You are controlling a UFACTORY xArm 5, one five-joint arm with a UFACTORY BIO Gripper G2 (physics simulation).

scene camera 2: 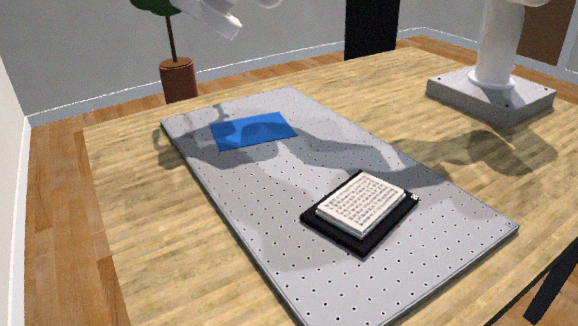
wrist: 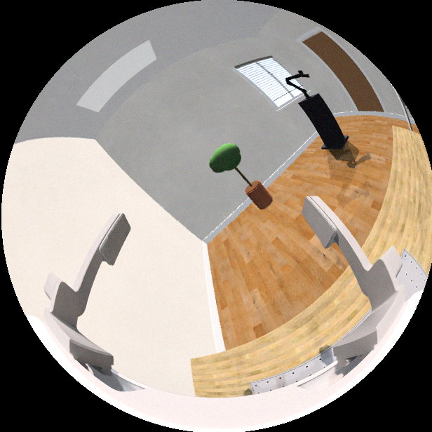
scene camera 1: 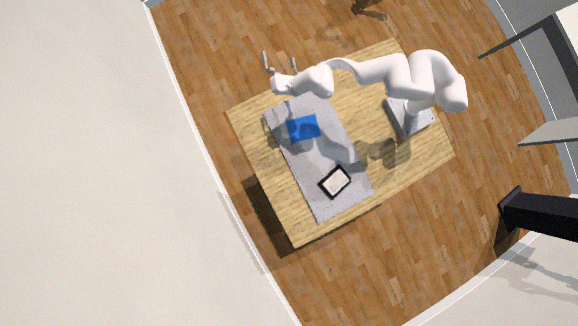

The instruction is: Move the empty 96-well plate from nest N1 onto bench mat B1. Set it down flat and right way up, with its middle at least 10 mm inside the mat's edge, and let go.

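Places are measured from the arm's base along level axes (x up, y back, z right), in metres.
Pixels of known places: hand, tool point: (scene camera 1: 279, 59); arm's base, link origin: (scene camera 2: 490, 81) (scene camera 1: 412, 106).
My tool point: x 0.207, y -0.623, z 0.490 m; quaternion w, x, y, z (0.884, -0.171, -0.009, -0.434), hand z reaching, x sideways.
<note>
For each thing: its middle in the pictures, then the offset to it from my tool point. "spot": a spot on its surface instead. Level surfaces: height alone.
- white 96-well plate, body centre: (scene camera 2: 362, 202) (scene camera 1: 336, 182) dx -0.220, dy -0.017, dz -0.628 m
- black nest, surface spot: (scene camera 2: 366, 249) spot: dx -0.228, dy -0.077, dz -0.700 m
- blue bench mat, surface height: dx -0.237 m
- perforated board, surface height: dx -0.239 m
- wooden table, surface height: dx -0.252 m
The white 96-well plate (scene camera 1: 335, 182) (scene camera 2: 361, 202) sits flat, wells up, on the black nest (scene camera 1: 325, 192) (scene camera 2: 366, 249) near one end of the grey perforated board. The blue bench mat (scene camera 1: 304, 128) (scene camera 2: 253, 131) lies flat toward the board's other end, partly under the arm's shadow, with no plate on it. My gripper (scene camera 1: 278, 56) (wrist: 218, 230) is wide open and empty. It is raised and points outward past the table edge, beyond the mat and far from the plate. Its fingertips are outside the second scene view. The plate and mat do not show in the wrist view.
The perforated board (scene camera 1: 320, 212) (scene camera 2: 300, 295) (wrist: 295, 378) lies on the wooden table (scene camera 1: 295, 235) (scene camera 2: 130, 200) (wrist: 220, 372). The arm's base plate (scene camera 1: 420, 125) (scene camera 2: 470, 102) stands on the table beside the board. A potted plant (scene camera 2: 178, 80) (wrist: 259, 195) and a black pedestal (wrist: 324, 121) stand on the floor.
</note>
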